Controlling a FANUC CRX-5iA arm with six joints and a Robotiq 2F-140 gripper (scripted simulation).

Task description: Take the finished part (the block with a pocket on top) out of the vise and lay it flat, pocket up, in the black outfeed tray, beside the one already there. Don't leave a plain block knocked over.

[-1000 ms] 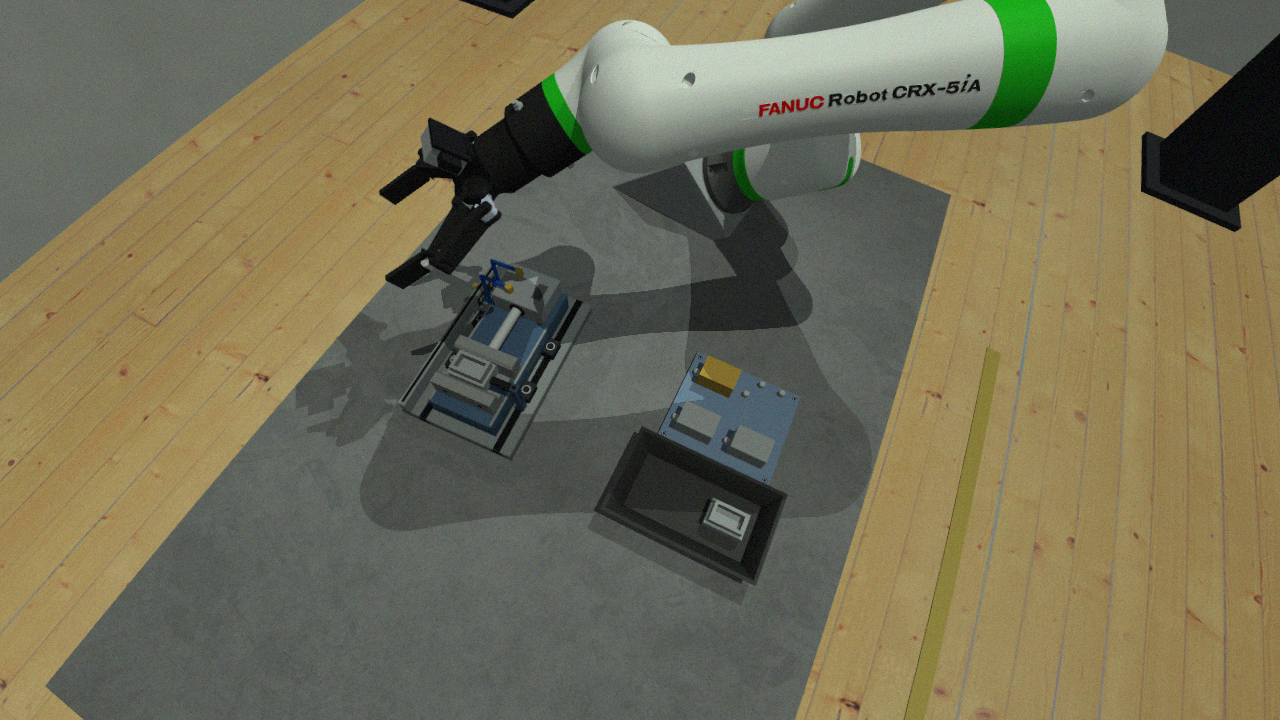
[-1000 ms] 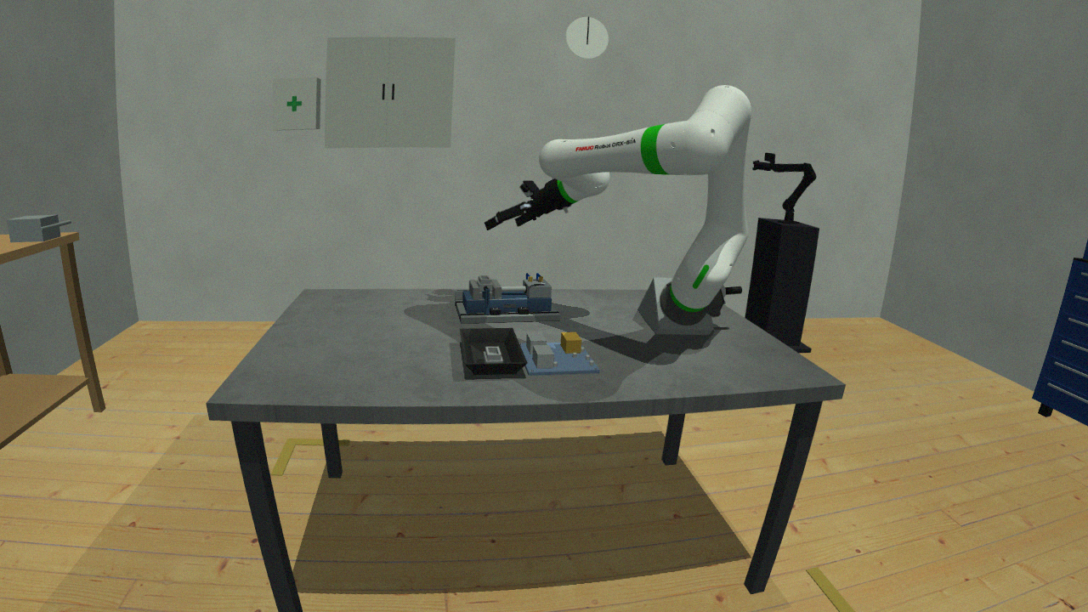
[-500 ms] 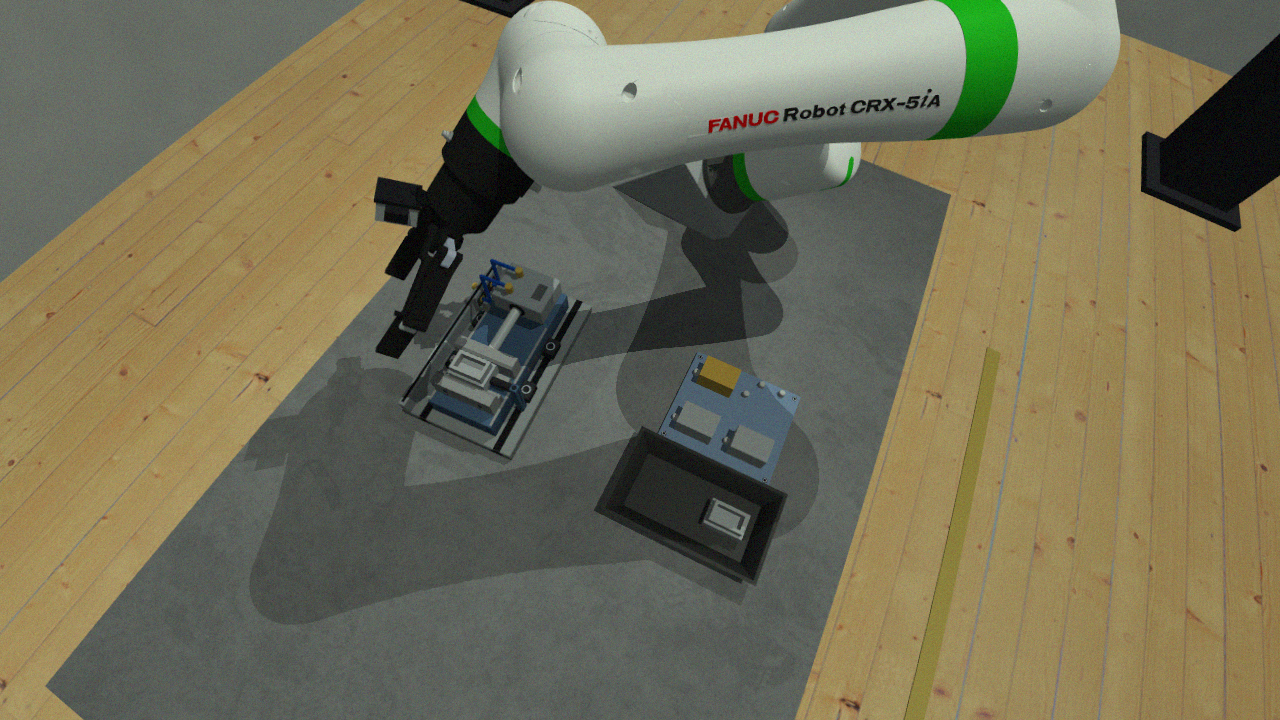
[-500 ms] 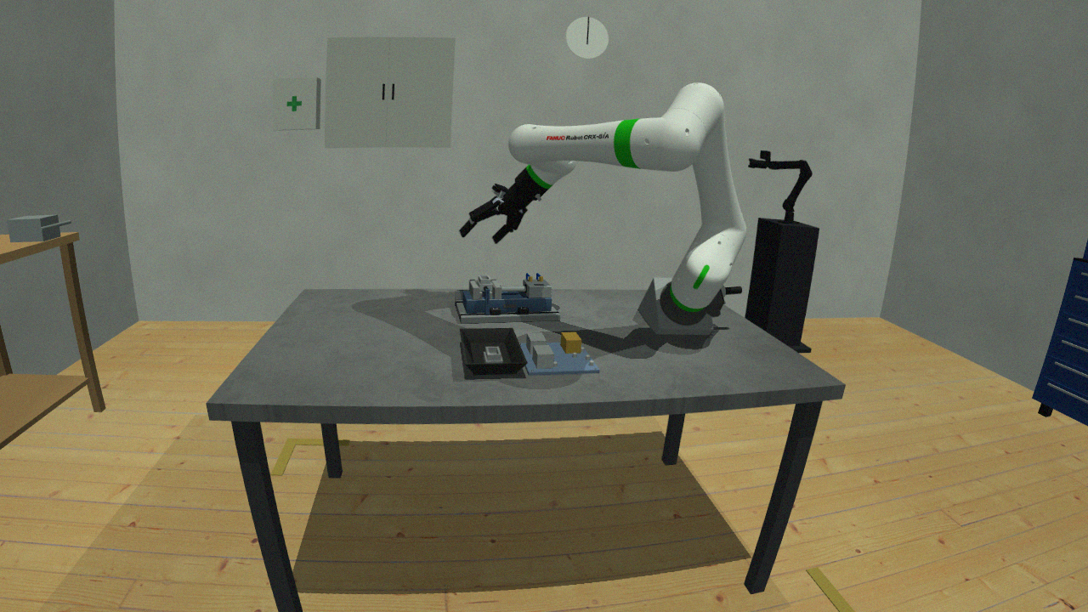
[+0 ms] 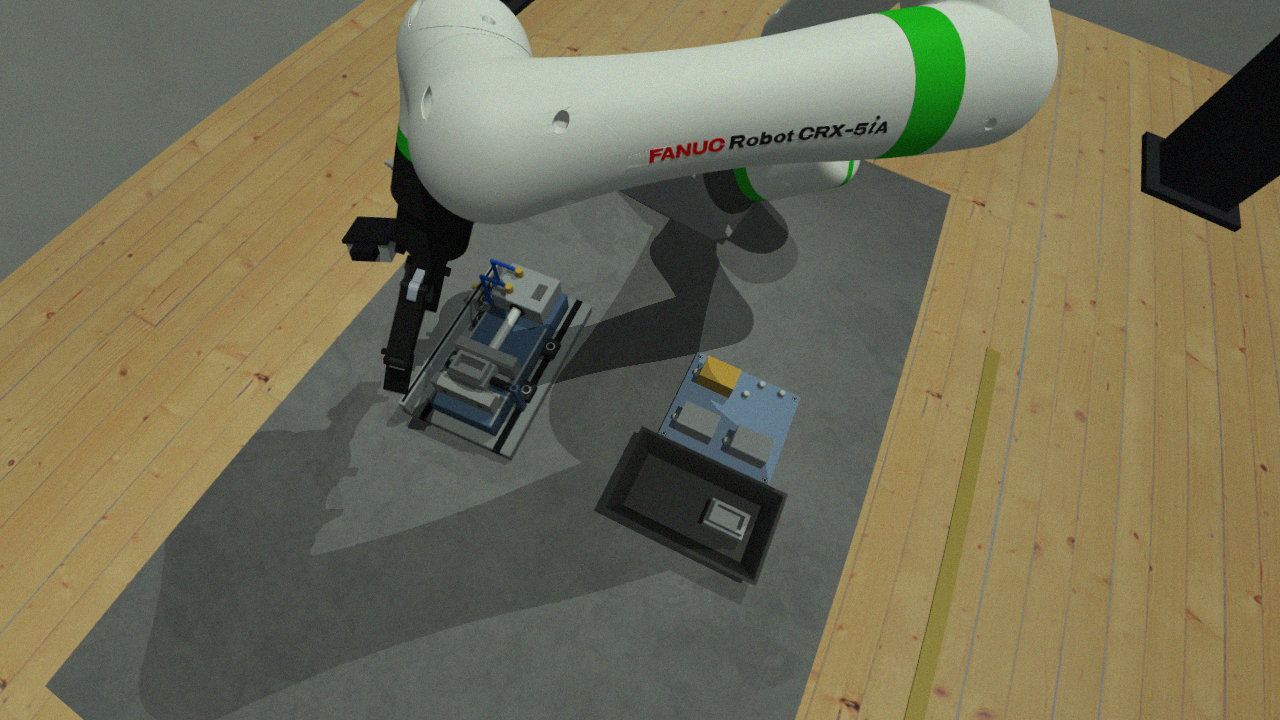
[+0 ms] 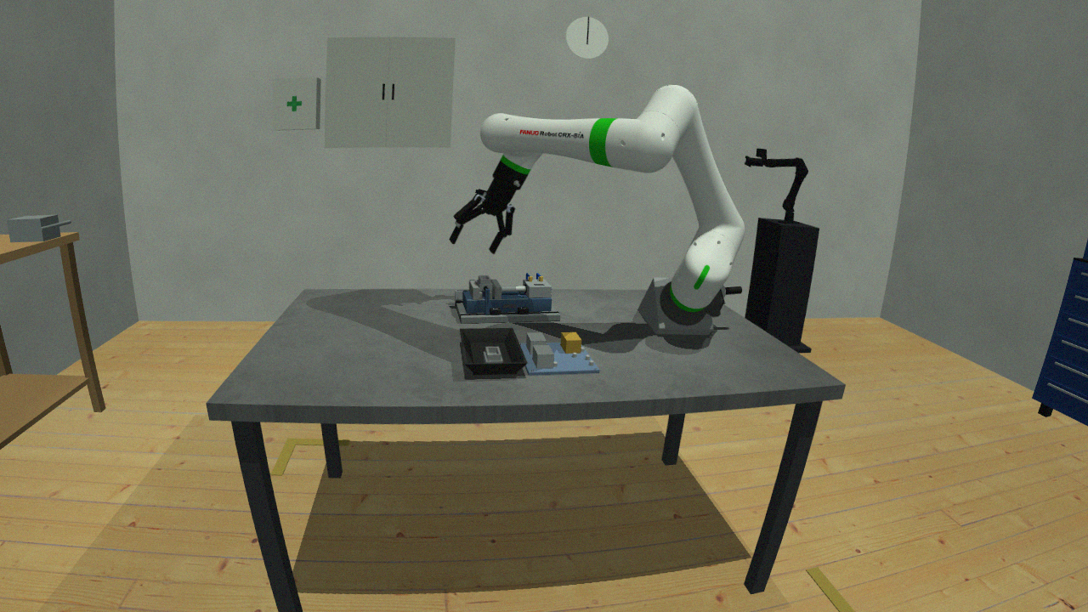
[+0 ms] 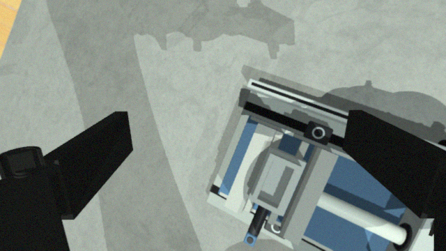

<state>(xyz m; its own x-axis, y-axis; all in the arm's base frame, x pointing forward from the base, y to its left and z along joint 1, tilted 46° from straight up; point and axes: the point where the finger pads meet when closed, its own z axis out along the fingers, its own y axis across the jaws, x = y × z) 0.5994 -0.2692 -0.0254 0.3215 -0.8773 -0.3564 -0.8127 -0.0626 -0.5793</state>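
The white screw rod is 130 mm below my hand, 120 mm behind it and 30 mm to the left of it. Also, from my hand: blue fixture plate (410 mm to the left, 210 mm below, 200 mm behind); yellow block (360 mm to the left, 240 mm behind, 180 mm below); blue vise (170 mm below, 100 mm behind, 30 mm to the left).
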